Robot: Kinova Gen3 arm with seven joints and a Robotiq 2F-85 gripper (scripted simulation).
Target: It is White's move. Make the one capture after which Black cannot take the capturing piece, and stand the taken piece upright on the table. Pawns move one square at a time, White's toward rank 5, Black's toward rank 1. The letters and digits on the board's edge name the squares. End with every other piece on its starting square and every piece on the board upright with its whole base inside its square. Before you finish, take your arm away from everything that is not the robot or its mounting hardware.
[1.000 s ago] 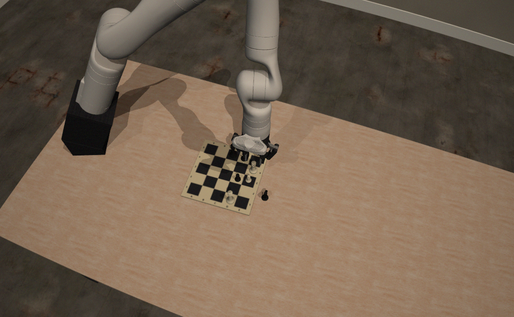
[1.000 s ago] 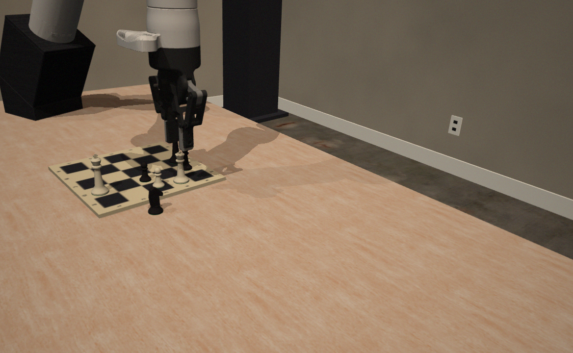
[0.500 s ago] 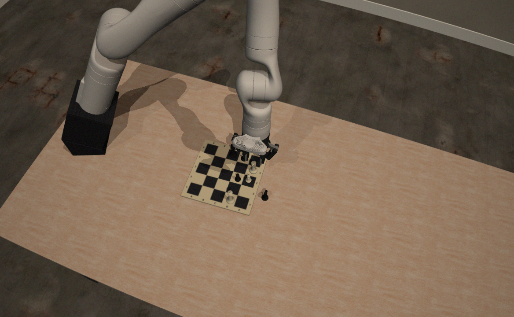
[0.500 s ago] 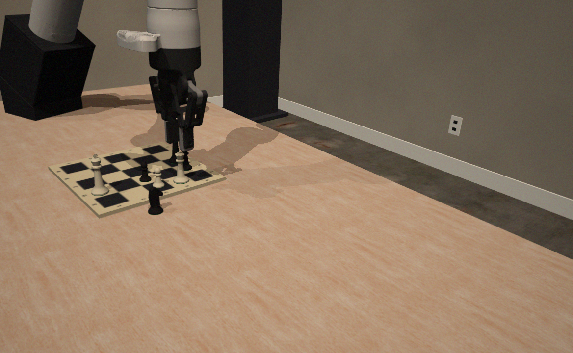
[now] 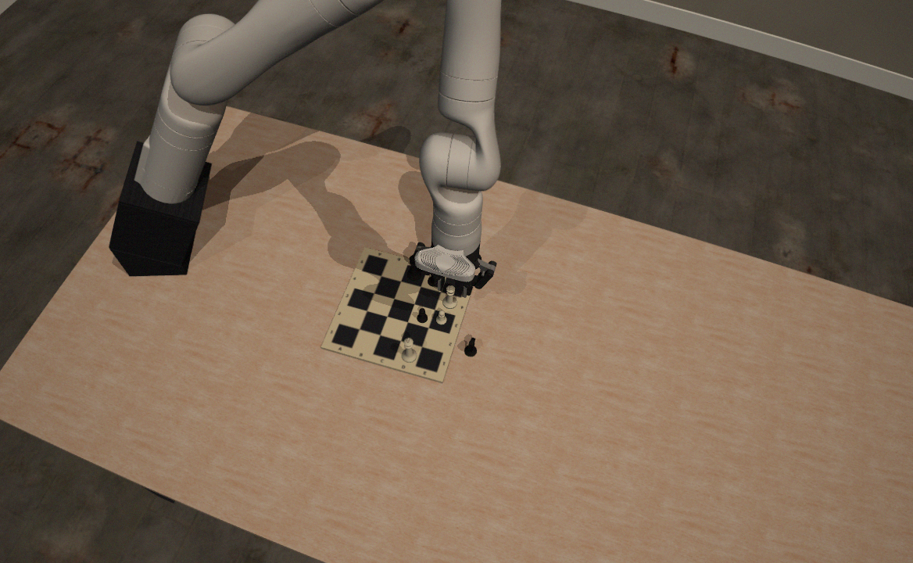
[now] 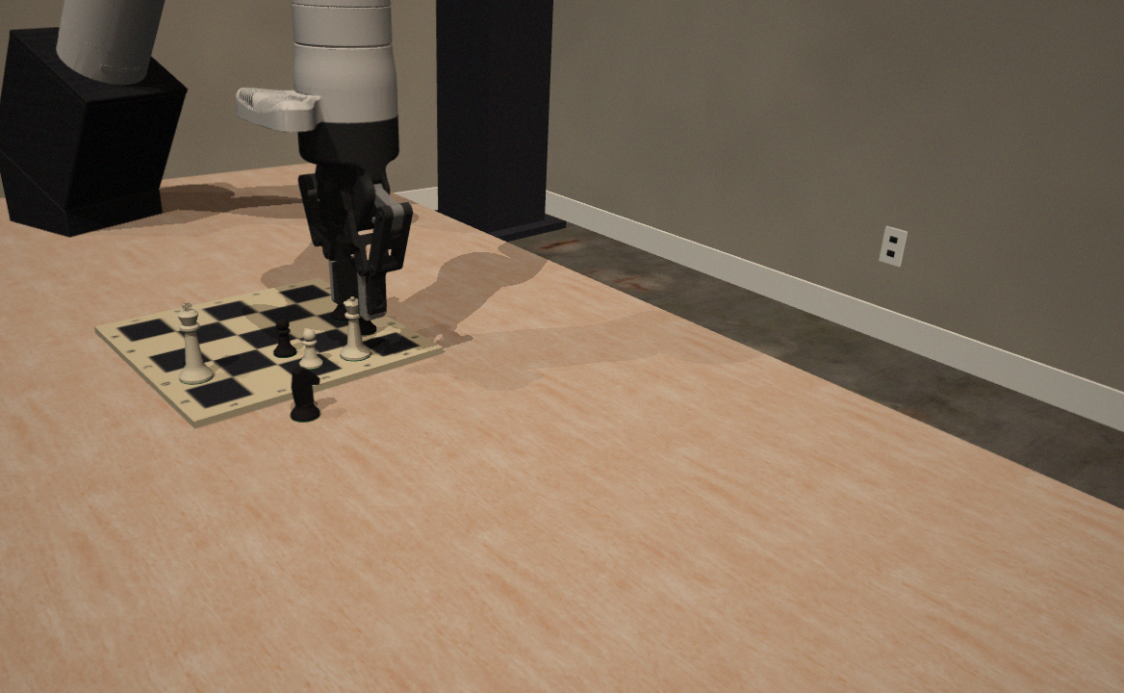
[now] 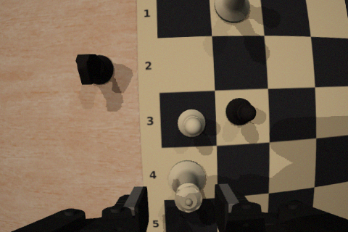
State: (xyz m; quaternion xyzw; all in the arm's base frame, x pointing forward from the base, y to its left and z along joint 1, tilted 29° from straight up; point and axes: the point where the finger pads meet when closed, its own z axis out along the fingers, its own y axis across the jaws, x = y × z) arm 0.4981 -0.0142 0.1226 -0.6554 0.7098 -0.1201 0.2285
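The white queen lies 3 cm below my hand. From my hand the other things lie so: black pawn (5 cm to the right, 5 cm below, 4 cm behind); white pawn (5 cm below, 4 cm to the right, 1 cm behind); black king (8 cm behind, 4 cm to the left, 3 cm below).
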